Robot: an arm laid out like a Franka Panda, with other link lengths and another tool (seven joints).
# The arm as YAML. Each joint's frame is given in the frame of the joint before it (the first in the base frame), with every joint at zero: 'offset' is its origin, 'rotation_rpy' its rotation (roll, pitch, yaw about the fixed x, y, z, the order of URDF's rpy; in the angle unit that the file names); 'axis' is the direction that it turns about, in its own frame. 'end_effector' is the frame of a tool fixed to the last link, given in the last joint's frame.
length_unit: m
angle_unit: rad
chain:
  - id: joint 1
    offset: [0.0, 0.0, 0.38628]
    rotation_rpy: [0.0, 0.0, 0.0]
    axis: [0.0, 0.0, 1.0]
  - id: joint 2
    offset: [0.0, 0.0, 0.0]
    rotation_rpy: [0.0, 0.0, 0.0]
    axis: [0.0, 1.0, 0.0]
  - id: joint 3
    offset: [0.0, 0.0, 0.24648]
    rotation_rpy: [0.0, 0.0, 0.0]
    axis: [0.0, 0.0, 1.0]
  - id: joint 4
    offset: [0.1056, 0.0, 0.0]
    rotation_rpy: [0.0, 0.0, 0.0]
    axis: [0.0, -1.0, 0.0]
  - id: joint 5
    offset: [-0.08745, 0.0, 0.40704]
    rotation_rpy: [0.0, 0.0, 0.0]
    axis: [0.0, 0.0, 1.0]
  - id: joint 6
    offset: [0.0, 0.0, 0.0]
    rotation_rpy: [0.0, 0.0, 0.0]
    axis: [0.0, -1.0, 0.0]
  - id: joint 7
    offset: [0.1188, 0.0, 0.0]
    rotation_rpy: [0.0, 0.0, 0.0]
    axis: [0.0, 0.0, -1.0]
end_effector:
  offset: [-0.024, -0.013, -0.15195]
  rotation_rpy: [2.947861, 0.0, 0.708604]
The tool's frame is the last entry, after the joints.
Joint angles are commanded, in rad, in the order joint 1, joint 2, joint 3, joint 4, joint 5, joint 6, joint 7. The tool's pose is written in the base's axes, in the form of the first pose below.
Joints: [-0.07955, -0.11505, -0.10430, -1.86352, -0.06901, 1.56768, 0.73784]
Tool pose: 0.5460 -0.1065 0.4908 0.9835 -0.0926 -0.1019 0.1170
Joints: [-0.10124, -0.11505, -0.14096, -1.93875, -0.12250, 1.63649, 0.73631]
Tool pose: 0.5361 -0.1448 0.4591 0.9779 -0.1128 -0.1102 0.1373
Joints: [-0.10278, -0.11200, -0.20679, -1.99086, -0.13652, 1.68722, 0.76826]
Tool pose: 0.5238 -0.1804 0.4348 0.9710 -0.1558 -0.1182 0.1374
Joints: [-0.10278, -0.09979, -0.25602, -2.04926, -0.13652, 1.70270, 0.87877]
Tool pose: 0.5070 -0.1991 0.4006 0.9527 -0.2266 -0.1512 0.1344
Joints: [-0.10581, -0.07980, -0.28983, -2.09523, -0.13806, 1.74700, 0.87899]
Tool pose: 0.4958 -0.2151 0.3709 0.9480 -0.2392 -0.1640 0.1312
